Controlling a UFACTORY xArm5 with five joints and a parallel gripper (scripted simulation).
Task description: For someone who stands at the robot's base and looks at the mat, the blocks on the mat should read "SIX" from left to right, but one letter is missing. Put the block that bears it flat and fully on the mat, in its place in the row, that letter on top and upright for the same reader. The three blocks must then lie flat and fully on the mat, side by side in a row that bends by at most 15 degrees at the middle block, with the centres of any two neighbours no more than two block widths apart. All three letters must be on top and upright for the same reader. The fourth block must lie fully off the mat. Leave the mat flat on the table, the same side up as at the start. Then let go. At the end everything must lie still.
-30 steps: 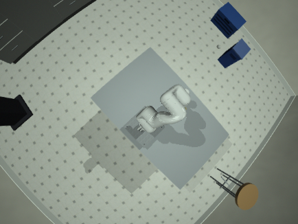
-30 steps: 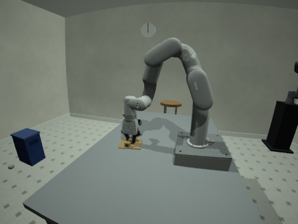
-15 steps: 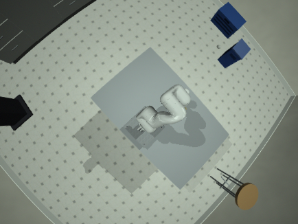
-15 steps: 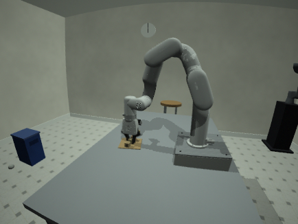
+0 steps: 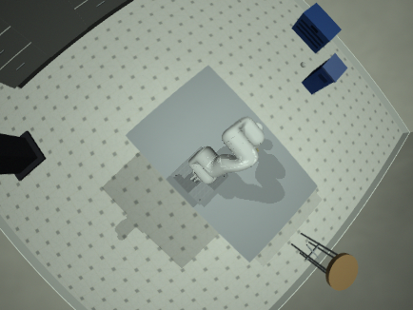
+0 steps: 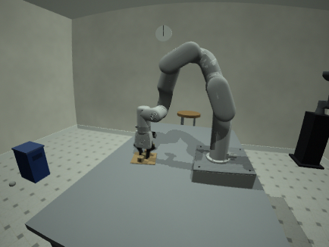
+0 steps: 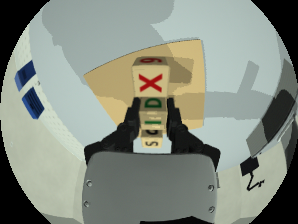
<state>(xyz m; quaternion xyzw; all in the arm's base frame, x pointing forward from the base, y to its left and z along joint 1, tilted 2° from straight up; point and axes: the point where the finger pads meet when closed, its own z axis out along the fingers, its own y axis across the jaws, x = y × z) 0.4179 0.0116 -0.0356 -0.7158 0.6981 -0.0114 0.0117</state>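
Right now my hand is 2 cm above the tan mat.
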